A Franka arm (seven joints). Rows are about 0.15 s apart.
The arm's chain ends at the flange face. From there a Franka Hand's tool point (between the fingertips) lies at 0.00 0.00 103.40 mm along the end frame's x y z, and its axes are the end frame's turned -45 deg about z.
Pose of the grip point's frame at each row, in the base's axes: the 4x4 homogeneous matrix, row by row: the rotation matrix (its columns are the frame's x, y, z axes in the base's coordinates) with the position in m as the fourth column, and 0 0 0 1 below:
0.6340 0.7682 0.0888 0.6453; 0.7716 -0.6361 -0.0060 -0.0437; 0.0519 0.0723 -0.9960 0.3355; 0 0 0 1
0.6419 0.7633 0.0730 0.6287; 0.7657 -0.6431 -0.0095 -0.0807; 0.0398 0.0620 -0.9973 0.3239; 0 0 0 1
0.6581 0.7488 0.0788 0.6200; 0.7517 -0.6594 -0.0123 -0.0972; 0.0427 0.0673 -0.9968 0.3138; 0 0 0 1
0.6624 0.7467 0.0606 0.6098; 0.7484 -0.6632 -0.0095 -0.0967; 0.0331 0.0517 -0.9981 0.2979; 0 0 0 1
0.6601 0.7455 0.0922 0.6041; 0.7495 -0.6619 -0.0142 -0.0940; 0.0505 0.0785 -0.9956 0.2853; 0 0 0 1
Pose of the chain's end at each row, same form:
0.9915 0.0949 0.0888 0.6361; 0.0958 -0.9954 -0.0060 -0.0431; 0.0878 0.0144 -0.9960 0.4385; 0 0 0 1
0.9936 0.0858 0.0730 0.6212; 0.0867 -0.9962 -0.0095 -0.0797; 0.0720 0.0157 -0.9973 0.4270; 0 0 0 1
0.9948 0.0641 0.0788 0.6119; 0.0653 -0.9978 -0.0123 -0.0959; 0.0778 0.0174 -0.9968 0.4169; 0 0 0 1
0.9964 0.0596 0.0606 0.6035; 0.0602 -0.9982 -0.0095 -0.0957; 0.0600 0.0132 -0.9981 0.4011; 0 0 0 1
0.9939 0.0604 0.0922 0.5946; 0.0619 -0.9980 -0.0142 -0.0925; 0.0912 0.0198 -0.9956 0.3882; 0 0 0 1

